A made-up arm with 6 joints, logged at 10 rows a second.
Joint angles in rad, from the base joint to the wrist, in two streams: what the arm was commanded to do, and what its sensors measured. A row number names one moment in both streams.
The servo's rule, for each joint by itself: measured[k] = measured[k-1] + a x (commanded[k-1-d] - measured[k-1]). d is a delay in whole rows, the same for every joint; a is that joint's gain. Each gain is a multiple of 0.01, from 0.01 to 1. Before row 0 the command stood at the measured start. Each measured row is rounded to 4 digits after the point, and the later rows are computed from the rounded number. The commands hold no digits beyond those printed.
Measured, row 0:
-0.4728 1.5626 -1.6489 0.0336 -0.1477 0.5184
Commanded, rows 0 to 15:
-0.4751 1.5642 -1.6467 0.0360 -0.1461 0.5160
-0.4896 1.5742 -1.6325 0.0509 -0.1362 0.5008
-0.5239 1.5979 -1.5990 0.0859 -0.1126 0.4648
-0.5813 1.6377 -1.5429 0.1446 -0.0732 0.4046
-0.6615 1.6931 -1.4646 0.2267 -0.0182 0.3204
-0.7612 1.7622 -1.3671 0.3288 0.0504 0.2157
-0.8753 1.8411 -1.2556 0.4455 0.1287 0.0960
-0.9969 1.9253 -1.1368 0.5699 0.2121 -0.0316
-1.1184 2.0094 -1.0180 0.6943 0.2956 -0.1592
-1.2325 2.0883 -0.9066 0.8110 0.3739 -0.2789
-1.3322 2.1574 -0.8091 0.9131 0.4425 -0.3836
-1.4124 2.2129 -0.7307 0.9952 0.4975 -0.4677
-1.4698 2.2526 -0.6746 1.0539 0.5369 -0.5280
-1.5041 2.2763 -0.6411 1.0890 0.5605 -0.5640
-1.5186 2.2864 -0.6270 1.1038 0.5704 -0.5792
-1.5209 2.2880 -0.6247 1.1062 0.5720 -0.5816
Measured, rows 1 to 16:
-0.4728 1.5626 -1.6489 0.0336 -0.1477 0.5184
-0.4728 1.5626 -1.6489 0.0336 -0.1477 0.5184
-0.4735 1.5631 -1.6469 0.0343 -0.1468 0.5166
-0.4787 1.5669 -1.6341 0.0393 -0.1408 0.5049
-0.4932 1.5774 -1.6029 0.0533 -0.1247 0.4752
-0.5214 1.5979 -1.5495 0.0807 -0.0953 0.4230
-0.5662 1.6303 -1.4739 0.1245 -0.0514 0.3471
-0.6286 1.6751 -1.3788 0.1858 0.0066 0.2499
-0.7075 1.7315 -1.2692 0.2637 0.0762 0.1360
-0.8001 1.7974 -1.1514 0.3556 0.1537 0.0120
-0.9020 1.8695 -1.0327 0.4572 0.2346 -0.1147
-1.0078 1.9439 -0.9205 0.5633 0.3140 -0.2362
-1.1116 2.0165 -0.8214 0.6682 0.3872 -0.3453
-1.2079 2.0833 -0.7407 0.7663 0.4501 -0.4359
-1.2917 2.1409 -0.6819 0.8526 0.4996 -0.5041
-1.3597 2.1869 -0.6456 0.9235 0.5343 -0.5484
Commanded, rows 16 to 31:
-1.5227 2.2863 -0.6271 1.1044 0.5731 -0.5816
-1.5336 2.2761 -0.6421 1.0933 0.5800 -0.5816
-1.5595 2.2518 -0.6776 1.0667 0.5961 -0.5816
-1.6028 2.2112 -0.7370 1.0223 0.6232 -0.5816
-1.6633 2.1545 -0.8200 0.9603 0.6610 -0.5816
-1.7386 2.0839 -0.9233 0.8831 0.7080 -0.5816
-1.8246 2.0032 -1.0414 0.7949 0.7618 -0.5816
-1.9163 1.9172 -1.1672 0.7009 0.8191 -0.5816
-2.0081 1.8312 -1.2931 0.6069 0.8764 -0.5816
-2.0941 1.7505 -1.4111 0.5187 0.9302 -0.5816
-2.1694 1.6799 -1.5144 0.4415 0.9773 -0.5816
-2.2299 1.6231 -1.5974 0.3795 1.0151 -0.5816
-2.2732 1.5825 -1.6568 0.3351 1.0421 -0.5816
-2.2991 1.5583 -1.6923 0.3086 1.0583 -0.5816
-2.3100 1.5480 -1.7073 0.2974 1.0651 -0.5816
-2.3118 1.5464 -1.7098 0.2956 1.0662 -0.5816
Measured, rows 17 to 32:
-1.4105 2.2207 -0.6290 0.9776 0.5549 -0.5712
-1.4458 2.2436 -0.6252 1.0162 0.5646 -0.5789
-1.4704 2.2581 -0.6269 1.0427 0.5694 -0.5809
-1.4906 2.2642 -0.6404 1.0579 0.5754 -0.5814
-1.5126 2.2600 -0.6735 1.0605 0.5872 -0.5815
-1.5415 2.2434 -0.7300 1.0490 0.6077 -0.5816
-1.5805 2.2132 -0.8101 1.0224 0.6381 -0.5816
-1.6311 2.1692 -0.9108 0.9806 0.6779 -0.5816
-1.6930 2.1128 -1.0270 0.9249 0.7257 -0.5816
-1.7645 2.0463 -1.1518 0.8577 0.7789 -0.5816
-1.8425 1.9732 -1.2776 0.7825 0.8345 -0.5816
-1.9230 1.8975 -1.3964 0.7034 0.8890 -0.5816
-2.0018 1.8235 -1.5014 0.6248 0.9393 -0.5816
-2.0748 1.7554 -1.5868 0.5512 0.9825 -0.5816
-2.1383 1.6966 -1.6491 0.4864 1.0165 -0.5816
-2.1898 1.6496 -1.6875 0.4331 1.0403 -0.5816

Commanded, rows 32 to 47:
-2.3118 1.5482 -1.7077 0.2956 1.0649 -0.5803
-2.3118 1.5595 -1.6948 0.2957 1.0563 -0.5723
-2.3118 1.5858 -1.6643 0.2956 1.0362 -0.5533
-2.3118 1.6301 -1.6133 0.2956 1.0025 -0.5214
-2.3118 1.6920 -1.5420 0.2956 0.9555 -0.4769
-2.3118 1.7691 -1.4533 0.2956 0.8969 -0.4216
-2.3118 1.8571 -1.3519 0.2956 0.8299 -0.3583
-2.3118 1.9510 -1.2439 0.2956 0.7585 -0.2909
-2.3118 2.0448 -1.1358 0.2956 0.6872 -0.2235
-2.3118 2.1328 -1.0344 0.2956 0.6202 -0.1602
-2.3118 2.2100 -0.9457 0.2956 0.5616 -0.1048
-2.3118 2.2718 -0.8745 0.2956 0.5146 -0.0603
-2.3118 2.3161 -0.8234 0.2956 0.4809 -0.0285
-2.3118 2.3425 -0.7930 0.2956 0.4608 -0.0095
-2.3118 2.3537 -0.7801 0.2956 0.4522 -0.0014
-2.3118 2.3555 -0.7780 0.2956 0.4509 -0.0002
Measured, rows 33 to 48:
-2.2283 1.6151 -1.7051 0.3924 1.0544 -0.5816
-2.2550 1.5917 -1.7093 0.3634 1.0611 -0.5816
-2.2732 1.5769 -1.7079 0.3431 1.0633 -0.5806
-2.2856 1.5710 -1.6962 0.3289 1.0593 -0.5745
-2.2940 1.5760 -1.6678 0.3189 1.0461 -0.5588
-2.2997 1.5944 -1.6193 0.3119 1.0212 -0.5311
-2.3036 1.6276 -1.5505 0.3070 0.9838 -0.4910
-2.3062 1.6757 -1.4640 0.3036 0.9343 -0.4396
-2.3080 1.7374 -1.3642 0.3012 0.8748 -0.3794
-2.3092 1.8100 -1.2571 0.2995 0.8085 -0.3139
-2.3100 1.8898 -1.1491 0.2983 0.7394 -0.2470
-2.3106 1.9724 -1.0470 0.2975 0.6715 -0.1828
-2.3110 2.0532 -0.9568 0.2969 0.6089 -0.1251
-2.3113 2.1275 -0.8836 0.2965 0.5551 -0.0771
-2.3115 2.1916 -0.8300 0.2962 0.5128 -0.0411
-2.3116 2.2429 -0.7971 0.2960 0.4832 -0.0177

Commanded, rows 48 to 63:
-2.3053 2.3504 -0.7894 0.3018 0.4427 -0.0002
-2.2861 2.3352 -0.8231 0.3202 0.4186 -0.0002
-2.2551 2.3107 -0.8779 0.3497 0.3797 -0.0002
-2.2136 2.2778 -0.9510 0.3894 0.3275 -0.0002
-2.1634 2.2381 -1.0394 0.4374 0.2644 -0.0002
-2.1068 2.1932 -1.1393 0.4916 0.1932 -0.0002
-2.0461 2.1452 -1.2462 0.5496 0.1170 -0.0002
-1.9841 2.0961 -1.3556 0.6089 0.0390 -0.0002
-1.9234 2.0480 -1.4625 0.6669 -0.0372 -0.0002
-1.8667 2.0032 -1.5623 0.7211 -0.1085 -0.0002
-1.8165 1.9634 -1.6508 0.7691 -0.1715 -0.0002
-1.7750 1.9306 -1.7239 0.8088 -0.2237 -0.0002
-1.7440 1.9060 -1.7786 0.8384 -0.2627 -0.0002
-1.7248 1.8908 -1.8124 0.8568 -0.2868 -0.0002
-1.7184 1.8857 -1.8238 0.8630 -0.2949 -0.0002
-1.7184 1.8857 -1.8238 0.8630 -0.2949 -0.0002
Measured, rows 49 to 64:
-2.3117 2.2806 -0.7820 0.2959 0.4655 -0.0056
-2.3117 2.3061 -0.7784 0.2958 0.4572 -0.0016
-2.3097 2.3212 -0.7882 0.2976 0.4489 -0.0006
-2.3021 2.3260 -0.8193 0.3044 0.4316 -0.0003
-2.2871 2.3208 -0.8715 0.3180 0.4020 -0.0002
-2.2636 2.3062 -0.9423 0.3394 0.3595 -0.0002
-2.2315 2.2830 -1.0287 0.3688 0.3053 -0.0002
-2.1916 2.2525 -1.1271 0.4056 0.2414 -0.0002
-2.1450 2.2160 -1.2331 0.4488 0.1705 -0.0002
-2.0935 2.1752 -1.3421 0.4968 0.0955 -0.0002
-2.0391 2.1320 -1.4493 0.5478 0.0199 -0.0002
-1.9839 2.0882 -1.5499 0.5998 -0.0533 -0.0002
-1.9303 2.0458 -1.6397 0.6506 -0.1207 -0.0002
-1.8806 2.0066 -1.7146 0.6981 -0.1794 -0.0002
-1.8369 1.9724 -1.7716 0.7402 -0.2269 -0.0002
-1.8010 1.9447 -1.8079 0.7752 -0.2610 -0.0002

